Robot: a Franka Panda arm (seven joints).
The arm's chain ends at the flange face. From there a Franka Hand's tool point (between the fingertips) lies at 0.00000 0.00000 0.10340 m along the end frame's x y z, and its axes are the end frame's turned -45 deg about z.
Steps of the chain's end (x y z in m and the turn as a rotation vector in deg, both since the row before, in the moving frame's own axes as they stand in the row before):
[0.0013 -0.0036 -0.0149 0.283 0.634 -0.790]
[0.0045 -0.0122 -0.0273 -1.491 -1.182 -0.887]
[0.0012 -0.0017 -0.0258 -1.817 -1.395 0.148]
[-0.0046 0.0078 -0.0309 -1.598 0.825 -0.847]
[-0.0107 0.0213 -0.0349 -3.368 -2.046 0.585]
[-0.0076 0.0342 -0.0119 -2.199 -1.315 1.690]
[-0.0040 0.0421 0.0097 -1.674 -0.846 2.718]
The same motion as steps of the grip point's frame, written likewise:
[0.0046 -0.0012 -0.0149 -0.248 0.648 -0.790]
[0.0084 -0.0050 -0.0274 -0.218 -1.890 -0.887]
[-0.0020 0.0002 -0.0259 -0.298 -2.271 0.148]
[-0.0097 0.0054 -0.0310 -1.713 -0.547 -0.847]
[-0.0295 0.0091 -0.0351 -0.935 -3.828 0.585]
[-0.0341 0.0199 -0.0120 -0.625 -2.485 1.690]
[-0.0358 0.0279 0.0096 -0.585 -1.782 2.718]

